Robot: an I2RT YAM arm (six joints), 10 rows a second.
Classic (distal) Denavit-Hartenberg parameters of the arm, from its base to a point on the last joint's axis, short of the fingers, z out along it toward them. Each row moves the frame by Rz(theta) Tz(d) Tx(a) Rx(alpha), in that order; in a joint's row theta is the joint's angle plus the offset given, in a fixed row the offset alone. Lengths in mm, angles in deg.
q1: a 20; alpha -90; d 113.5; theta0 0
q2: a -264; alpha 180; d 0; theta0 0
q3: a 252.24; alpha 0; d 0; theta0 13.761
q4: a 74; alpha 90; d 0; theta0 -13.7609
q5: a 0; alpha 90; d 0; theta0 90
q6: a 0; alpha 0; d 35.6; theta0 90
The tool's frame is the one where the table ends.
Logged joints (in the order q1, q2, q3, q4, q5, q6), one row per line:
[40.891, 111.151, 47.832, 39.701, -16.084, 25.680]
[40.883, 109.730, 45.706, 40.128, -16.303, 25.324]
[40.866, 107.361, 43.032, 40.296, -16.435, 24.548]
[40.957, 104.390, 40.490, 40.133, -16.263, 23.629]
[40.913, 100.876, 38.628, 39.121, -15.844, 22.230]
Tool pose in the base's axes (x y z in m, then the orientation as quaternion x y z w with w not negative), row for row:
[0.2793, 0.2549, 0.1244, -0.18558, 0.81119, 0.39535, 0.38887]
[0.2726, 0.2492, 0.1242, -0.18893, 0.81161, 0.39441, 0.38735]
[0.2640, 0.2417, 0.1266, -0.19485, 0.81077, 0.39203, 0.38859]
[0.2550, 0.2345, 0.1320, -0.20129, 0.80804, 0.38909, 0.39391]
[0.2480, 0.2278, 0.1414, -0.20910, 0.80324, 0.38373, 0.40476]
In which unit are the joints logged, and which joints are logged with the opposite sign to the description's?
The joints are logged in degrees. Opposite sign: none.
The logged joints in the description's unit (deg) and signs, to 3 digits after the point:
[40.891, 111.151, 47.832, 39.701, -16.084, 25.680]
[40.883, 109.730, 45.706, 40.128, -16.303, 25.324]
[40.866, 107.361, 43.032, 40.296, -16.435, 24.548]
[40.957, 104.390, 40.490, 40.133, -16.263, 23.629]
[40.913, 100.876, 38.628, 39.121, -15.844, 22.230]

